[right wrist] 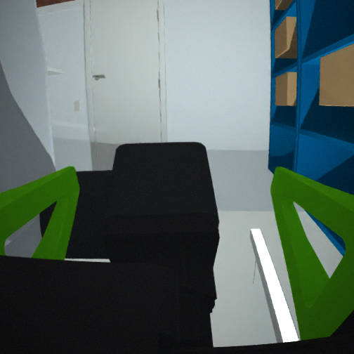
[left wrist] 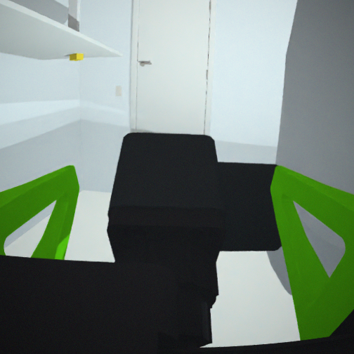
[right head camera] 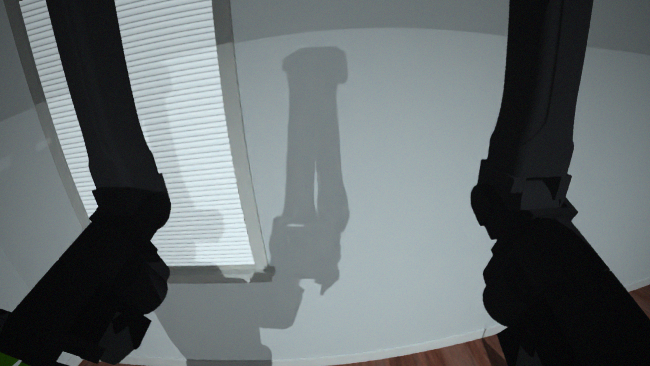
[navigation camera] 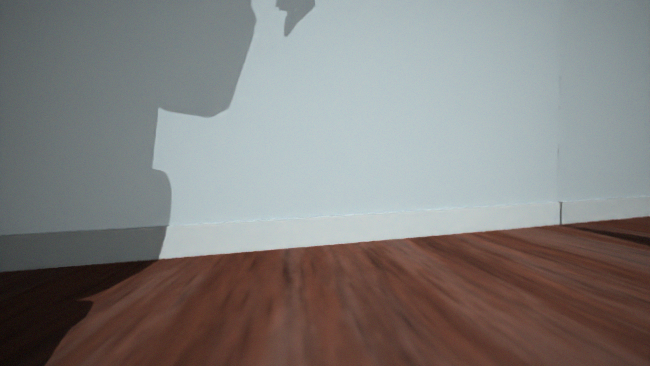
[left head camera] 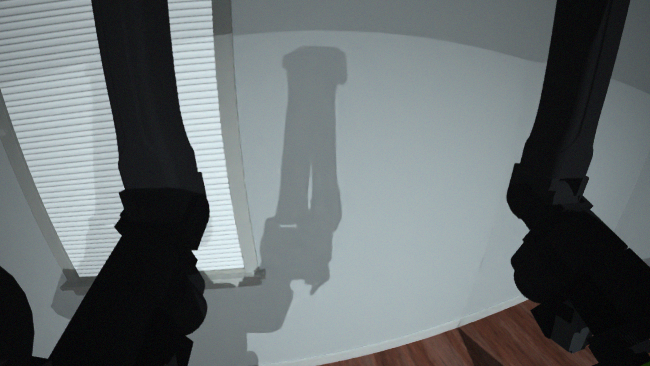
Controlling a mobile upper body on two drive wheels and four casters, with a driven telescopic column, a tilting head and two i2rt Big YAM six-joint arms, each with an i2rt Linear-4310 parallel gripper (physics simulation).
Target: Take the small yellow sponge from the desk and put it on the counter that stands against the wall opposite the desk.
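Frame: origin at the left arm's base, x ahead, y left, z up, level; metres.
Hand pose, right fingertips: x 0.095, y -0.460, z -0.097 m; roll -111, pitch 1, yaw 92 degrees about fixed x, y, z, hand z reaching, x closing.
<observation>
After its pixels a point has its place.
The small yellow sponge [left wrist: 76, 57] is at the upper left of the left wrist view, which appears upside down. It rests on a white desk-like top [left wrist: 30, 37], far off and well beyond my left gripper [left wrist: 174, 176]. My left gripper is open, its green fingers wide apart with no object between them. My right gripper [right wrist: 174, 177] is also open and empty. In both wrist views, black robot parts show behind the fingers. In the head views my arms hang at both sides, and the grippers are mostly out of frame. I cannot identify the counter in any view.
A pale wall [left head camera: 425, 175] @[y -0.630, x 1.013, z -0.212 m] [right head camera: 425, 175] @[y -0.572, x 1.004, z -0.209 m] [navigation camera: 400, 125] @[y -0.489, x 0.991, z -1.032 m] stands close ahead above the red-brown floor [navigation camera: 350, 300] @[y -0.269, x 0.665, z -1.410 m]. A window with blinds [left head camera: 200, 125] @[y 0.213, x 0.875, z 0.030 m] [right head camera: 170, 100] @[y 0.340, x 0.855, z 0.150 m] is at the left. A door [left wrist: 170, 95] [right wrist: 125, 100] and a blue rack [right wrist: 299, 100] with cardboard boxes [right wrist: 286, 89] show in wrist views.
</observation>
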